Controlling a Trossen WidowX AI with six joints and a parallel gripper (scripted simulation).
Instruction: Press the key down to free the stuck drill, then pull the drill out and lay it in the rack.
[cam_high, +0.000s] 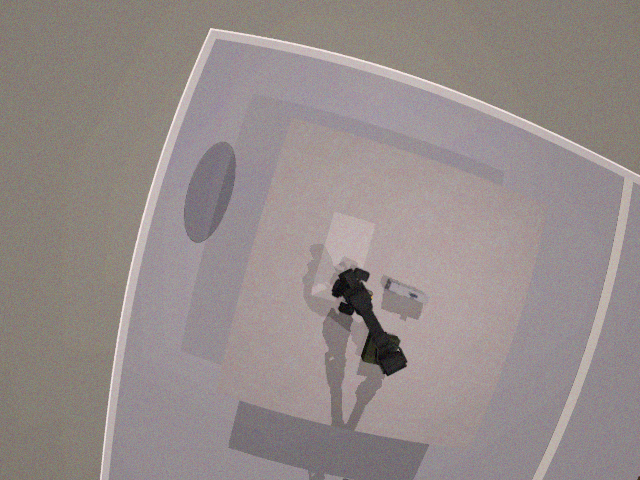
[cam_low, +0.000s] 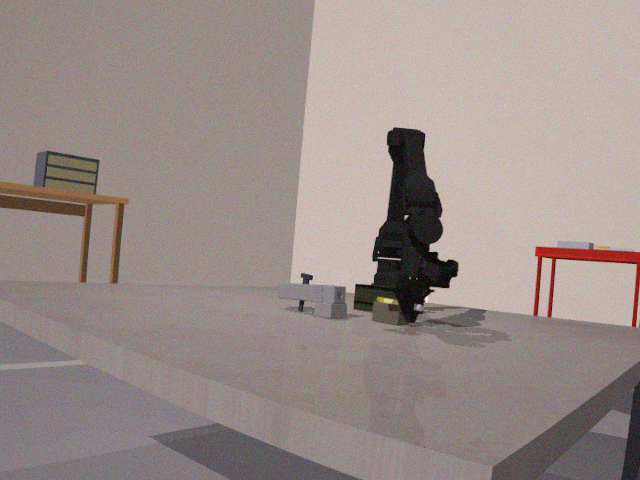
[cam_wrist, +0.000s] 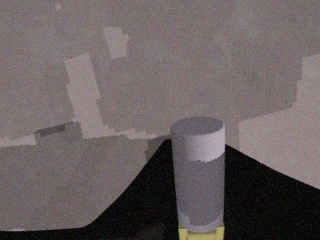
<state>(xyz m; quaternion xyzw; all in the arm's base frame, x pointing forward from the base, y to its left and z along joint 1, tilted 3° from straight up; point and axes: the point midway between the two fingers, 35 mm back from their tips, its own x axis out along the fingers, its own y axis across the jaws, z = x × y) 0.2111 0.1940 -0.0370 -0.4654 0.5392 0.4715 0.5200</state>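
My gripper tip is 10 mm past the dark olive-grey block, 50 mm to the left of it and 10 mm below it. From my gripper tip the other things lie so: grey block fixture 50 mm ahead, 230 mm to the right, 30 mm above; then dark t-shaped key 40 mm ahead, 250 mm to the right, 40 mm above.
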